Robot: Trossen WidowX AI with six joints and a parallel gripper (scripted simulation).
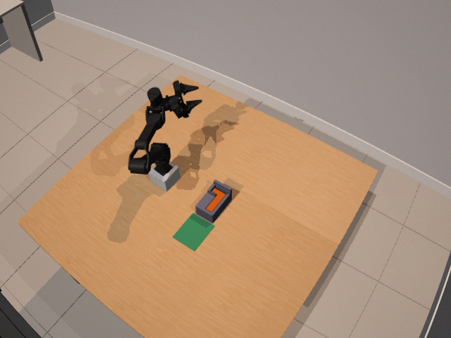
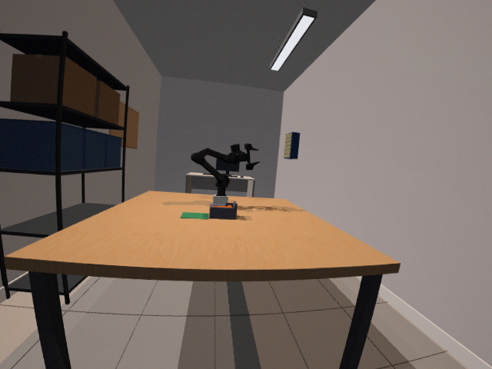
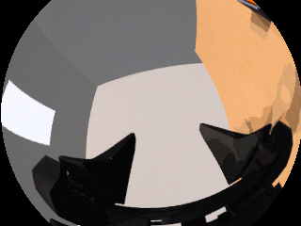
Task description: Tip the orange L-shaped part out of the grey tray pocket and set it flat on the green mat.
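The orange L-shaped part lies 260 mm ahead of my gripper tip, 200 mm to the right of it and 330 mm below it. From my gripper tip the other things lie so: green mat (280 mm ahead, 360 mm to the right, 390 mm below).
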